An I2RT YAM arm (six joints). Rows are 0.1 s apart.
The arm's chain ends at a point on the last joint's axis. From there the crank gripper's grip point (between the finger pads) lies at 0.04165 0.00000 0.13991 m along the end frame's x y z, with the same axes.
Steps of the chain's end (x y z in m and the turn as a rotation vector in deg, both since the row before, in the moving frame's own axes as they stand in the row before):
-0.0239, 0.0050, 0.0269, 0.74, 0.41, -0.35
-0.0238, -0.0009, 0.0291, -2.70, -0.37, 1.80
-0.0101, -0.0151, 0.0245, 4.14, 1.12, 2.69
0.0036, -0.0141, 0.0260, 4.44, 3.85, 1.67
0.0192, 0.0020, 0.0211, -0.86, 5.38, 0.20
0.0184, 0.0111, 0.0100, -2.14, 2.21, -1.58
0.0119, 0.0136, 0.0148, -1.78, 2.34, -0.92
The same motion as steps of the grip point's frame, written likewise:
-0.0229, 0.0029, 0.0266, 0.74, 0.41, -0.35
-0.0248, 0.0070, 0.0292, -2.70, -0.37, 1.80
-0.0072, -0.0231, 0.0234, 4.14, 1.12, 2.69
0.0130, -0.0235, 0.0225, 4.44, 3.85, 1.67
0.0321, 0.0042, 0.0166, -0.86, 5.38, 0.20
0.0238, 0.0151, 0.0082, -2.14, 2.21, -1.58
0.0176, 0.0172, 0.0129, -1.78, 2.34, -0.92

